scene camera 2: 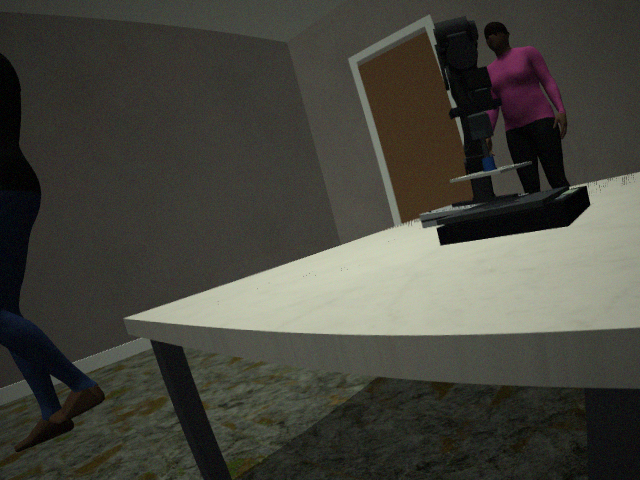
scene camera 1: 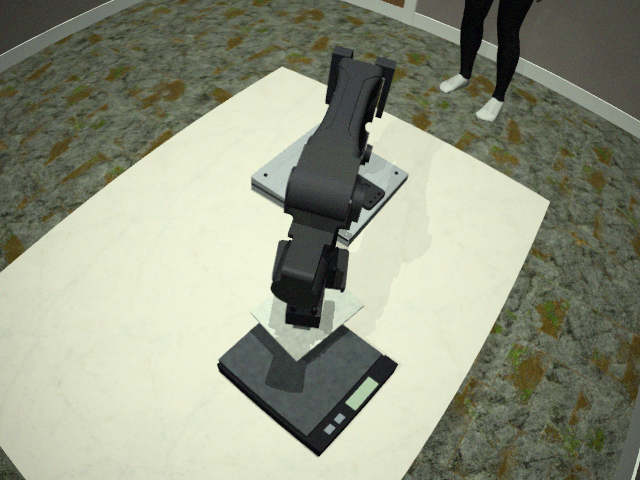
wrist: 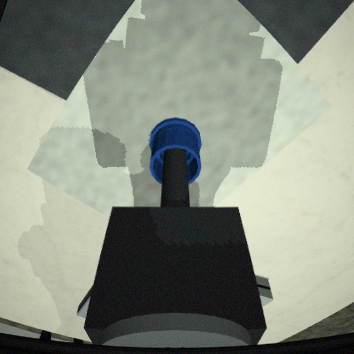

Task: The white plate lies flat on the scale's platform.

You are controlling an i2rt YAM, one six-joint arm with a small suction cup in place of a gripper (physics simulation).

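Seen in the pictures: hand at its tool point: [scene camera 2: 491, 175] [wrist: 174, 132]; arm's base at its link origin: [scene camera 2: 484, 201].
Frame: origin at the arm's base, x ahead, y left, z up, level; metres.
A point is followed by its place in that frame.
The white plate [scene camera 1: 298, 345] {x 0.411, y 0.206, z 0.076 m} [scene camera 2: 509, 168] {x 0.392, y 0.226, z 0.074 m} [wrist: 200, 90] {x 0.381, y 0.175, z 0.078 m} hangs roughly level on my suction cup [scene camera 2: 488, 163] [wrist: 175, 135], near its middle. The blue cup is pressed to the plate's top face; in scene camera 1 the wrist hides it. The black scale [scene camera 1: 330, 382] {x 0.407, y 0.274, z 0.015 m} [scene camera 2: 511, 224] {x 0.511, y 0.245, z -0.014 m} [wrist: 40, 45] {x 0.337, y 0.275, z 0.015 m} lies on the table, its dark grey platform bare. The plate is above the scale, with a gap between them in scene camera 2. In scene camera 1 it overlaps the scale's far corner, on the side toward the arm's base, and hides that corner.
The arm's grey base plate [scene camera 1: 273, 173] {x 0.095, y -0.123, z 0.010 m} [wrist: 265, 287] {x 0.137, y -0.142, z -0.009 m} is bolted on the white table [scene camera 1: 155, 310] {x 0.499, y -0.079, z -0.030 m} [scene camera 2: 361, 289] {x 0.761, y 0.128, z -0.030 m} behind the scale. The scale's display [scene camera 1: 362, 393] {x 0.388, y 0.327, z 0.010 m} and two buttons lie along its side facing away from the plate. Two people stand beyond the table.
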